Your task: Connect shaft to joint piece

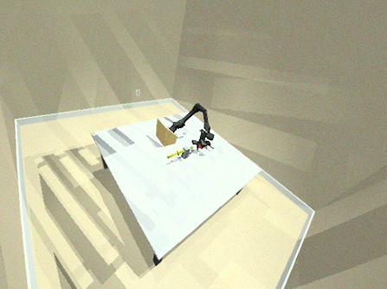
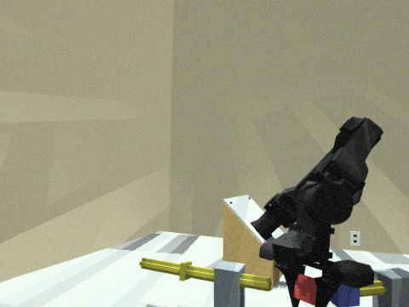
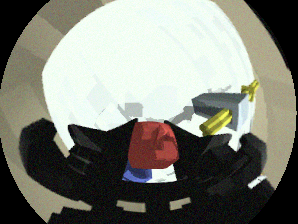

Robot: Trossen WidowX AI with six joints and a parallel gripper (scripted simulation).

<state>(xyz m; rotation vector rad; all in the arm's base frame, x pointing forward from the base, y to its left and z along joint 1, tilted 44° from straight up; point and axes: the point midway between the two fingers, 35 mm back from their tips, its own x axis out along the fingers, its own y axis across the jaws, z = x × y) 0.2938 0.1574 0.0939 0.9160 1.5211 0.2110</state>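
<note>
Now: the red joint piece 30 mm above my gripper tip, 20 mm behind it and 10 mm to the left of it.
</note>
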